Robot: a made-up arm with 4 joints.
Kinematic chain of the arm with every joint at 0, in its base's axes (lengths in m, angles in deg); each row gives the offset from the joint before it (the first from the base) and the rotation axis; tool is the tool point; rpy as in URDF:
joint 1: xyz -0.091 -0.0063 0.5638 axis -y
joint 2: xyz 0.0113 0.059 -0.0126 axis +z
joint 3: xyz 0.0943 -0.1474 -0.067 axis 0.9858 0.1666 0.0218
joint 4: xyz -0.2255 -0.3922 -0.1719 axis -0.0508 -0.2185 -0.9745
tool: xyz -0.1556 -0.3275 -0.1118 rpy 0 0 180
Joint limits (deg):
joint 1: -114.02..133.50
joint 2: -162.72..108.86
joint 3: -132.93..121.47
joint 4: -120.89..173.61
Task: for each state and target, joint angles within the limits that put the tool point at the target. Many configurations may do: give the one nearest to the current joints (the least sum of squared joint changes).
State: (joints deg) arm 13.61 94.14 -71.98 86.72
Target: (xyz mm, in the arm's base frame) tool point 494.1 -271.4 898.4
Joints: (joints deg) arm 25.36 96.93 -84.84 94.08
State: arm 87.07 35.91 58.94 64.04
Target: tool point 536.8 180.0 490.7
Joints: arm 133.50 -12.37 68.44 90.25
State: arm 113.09 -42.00 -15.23 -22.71
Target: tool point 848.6 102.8 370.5
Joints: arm 133.50 -67.68 18.71 9.46
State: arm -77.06 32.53 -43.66 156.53
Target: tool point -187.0 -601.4 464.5
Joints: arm -72.82 24.33 -75.23 130.96
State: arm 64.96 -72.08 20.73 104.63
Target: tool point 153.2 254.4 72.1
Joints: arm 53.22 -59.26 23.75 129.11
